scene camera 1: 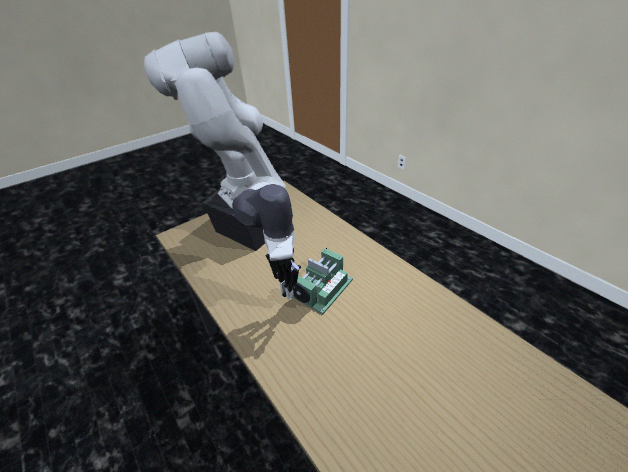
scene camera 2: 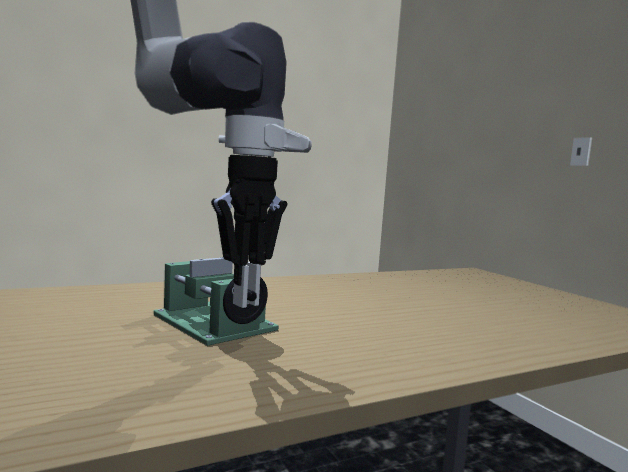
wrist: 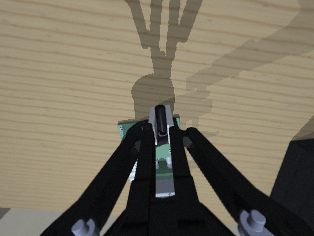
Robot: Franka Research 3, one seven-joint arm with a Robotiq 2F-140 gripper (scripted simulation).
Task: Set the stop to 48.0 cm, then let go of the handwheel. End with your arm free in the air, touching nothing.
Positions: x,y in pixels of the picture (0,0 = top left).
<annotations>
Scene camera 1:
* gripper: 287,295
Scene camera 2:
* gripper: 245,304
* black handwheel: 239,315
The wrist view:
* gripper: 161,113
</annotations>
